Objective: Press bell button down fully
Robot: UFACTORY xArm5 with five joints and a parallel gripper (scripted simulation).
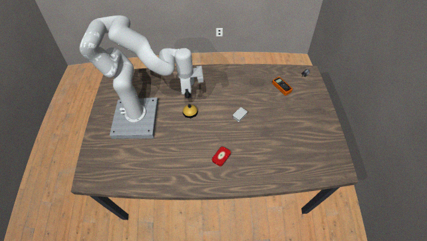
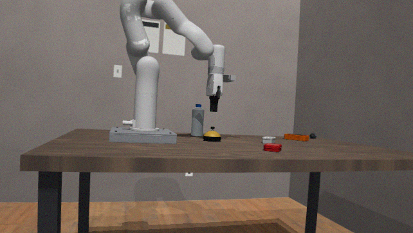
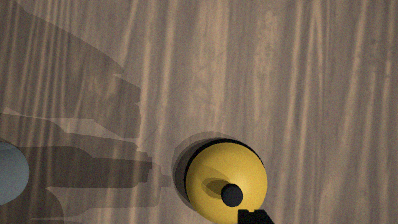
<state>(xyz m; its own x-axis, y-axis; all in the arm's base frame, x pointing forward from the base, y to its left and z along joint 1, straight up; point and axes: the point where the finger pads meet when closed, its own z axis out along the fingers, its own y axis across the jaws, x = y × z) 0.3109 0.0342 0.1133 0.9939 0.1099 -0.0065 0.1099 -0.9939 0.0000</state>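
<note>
Right now the button is 10 cm below my hand. Also, from my hand: white box 28 cm ahead, 2 cm to the right, 14 cm below; then bell 11 cm below; then white bottle 2 cm behind, 24 cm to the left, 7 cm below.
</note>
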